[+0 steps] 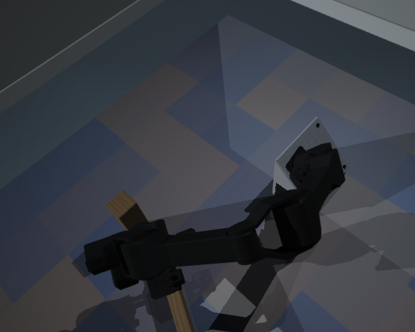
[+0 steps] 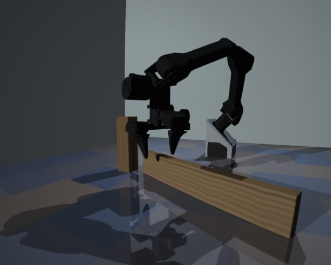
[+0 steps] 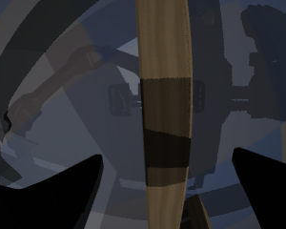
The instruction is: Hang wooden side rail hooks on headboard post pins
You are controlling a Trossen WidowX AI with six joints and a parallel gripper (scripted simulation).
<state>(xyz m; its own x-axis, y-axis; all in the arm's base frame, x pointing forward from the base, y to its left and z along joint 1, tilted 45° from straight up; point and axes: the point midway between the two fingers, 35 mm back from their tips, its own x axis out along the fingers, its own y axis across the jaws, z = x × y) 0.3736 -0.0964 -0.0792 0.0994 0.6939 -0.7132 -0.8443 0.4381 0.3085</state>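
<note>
Now: the wooden headboard post 130 mm to the right of my gripper tip, 40 mm behind it and 20 mm above it.
</note>
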